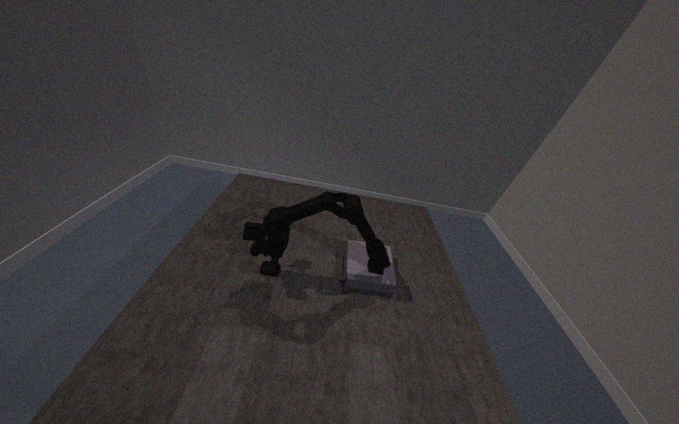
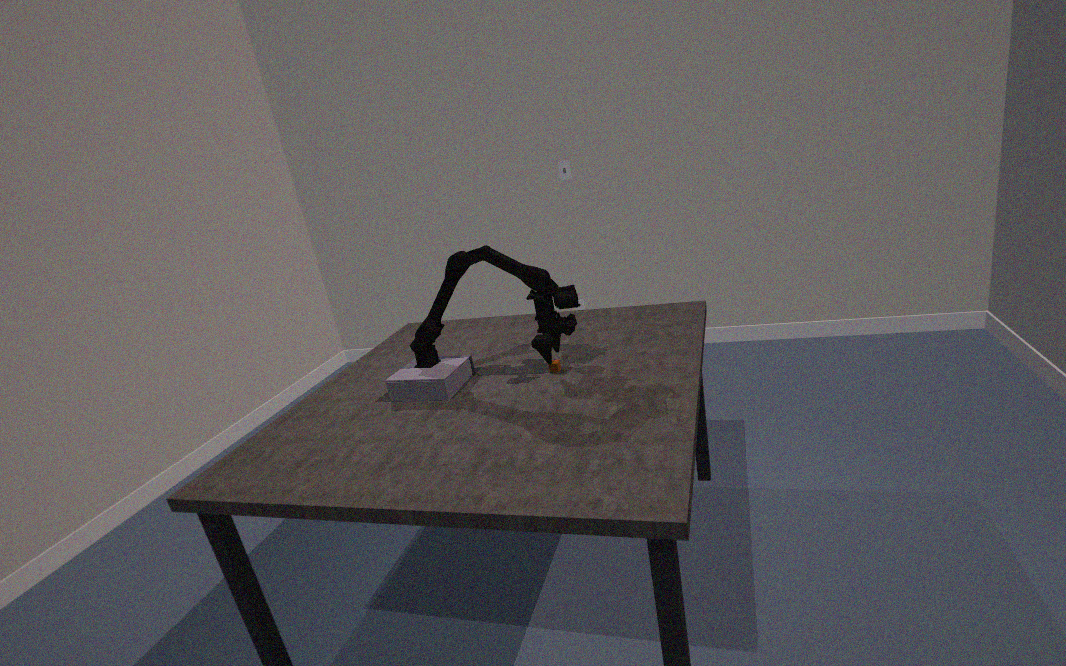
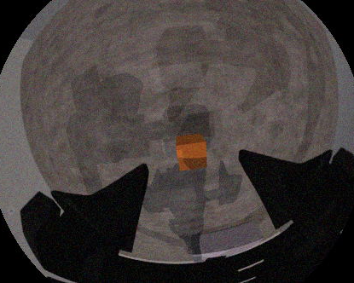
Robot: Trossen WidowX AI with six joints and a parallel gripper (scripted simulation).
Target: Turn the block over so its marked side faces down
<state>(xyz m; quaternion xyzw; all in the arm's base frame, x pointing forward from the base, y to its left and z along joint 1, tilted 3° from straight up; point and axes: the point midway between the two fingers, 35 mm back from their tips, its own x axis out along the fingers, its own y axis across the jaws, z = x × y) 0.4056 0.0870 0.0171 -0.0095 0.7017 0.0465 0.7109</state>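
The orange block lies 1 cm behind my gripper tip and 3 cm below it.
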